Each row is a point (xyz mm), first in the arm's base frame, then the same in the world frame.
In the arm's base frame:
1: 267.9 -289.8 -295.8
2: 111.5 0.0 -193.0
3: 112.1 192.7 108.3
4: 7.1 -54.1 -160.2
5: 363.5 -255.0 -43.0
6: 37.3 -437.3 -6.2
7: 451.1 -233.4 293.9
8: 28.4 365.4 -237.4
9: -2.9 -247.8 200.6
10: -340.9 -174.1 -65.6
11: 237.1 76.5 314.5
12: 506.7 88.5 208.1
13: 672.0 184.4 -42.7
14: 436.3 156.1 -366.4
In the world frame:
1: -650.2 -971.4 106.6
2: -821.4 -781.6 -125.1
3: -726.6 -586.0 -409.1
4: -827.4 -681.2 -55.9
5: -452.0 -881.9 -57.6
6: -506.6 -610.7 196.3
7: -196.1 -732.4 -241.5
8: -1089.5 -741.5 -387.6
9: -493.8 -444.5 -32.8
10: -889.0 -355.4 129.8
11: -462.7 -551.0 -437.1
12: -393.5 -825.8 -499.1
13: -519.5 -1112.2 -537.8
14: -842.9 -1139.8 -301.7

